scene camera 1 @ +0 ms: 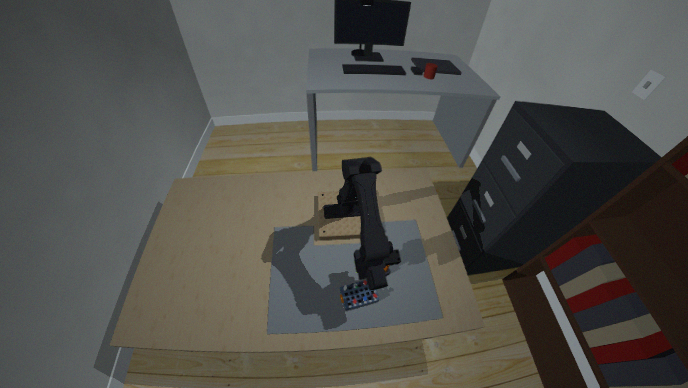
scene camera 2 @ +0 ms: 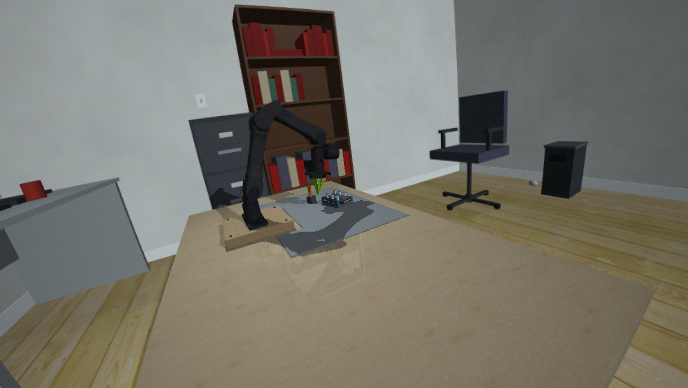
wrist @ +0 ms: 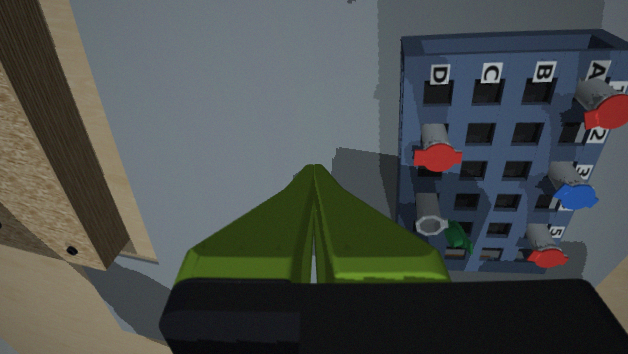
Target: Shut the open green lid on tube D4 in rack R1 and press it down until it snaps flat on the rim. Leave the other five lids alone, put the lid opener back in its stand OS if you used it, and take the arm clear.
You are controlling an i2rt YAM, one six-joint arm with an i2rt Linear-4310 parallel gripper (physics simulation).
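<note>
Gripper shut and empty: my gripper [wrist: 314,178] holds nothing. A grey mat [scene camera 1: 304,297], [scene camera 2: 322,224], [wrist: 212,115] is visible in scene camera 1, scene camera 2 and the wrist view.
</note>
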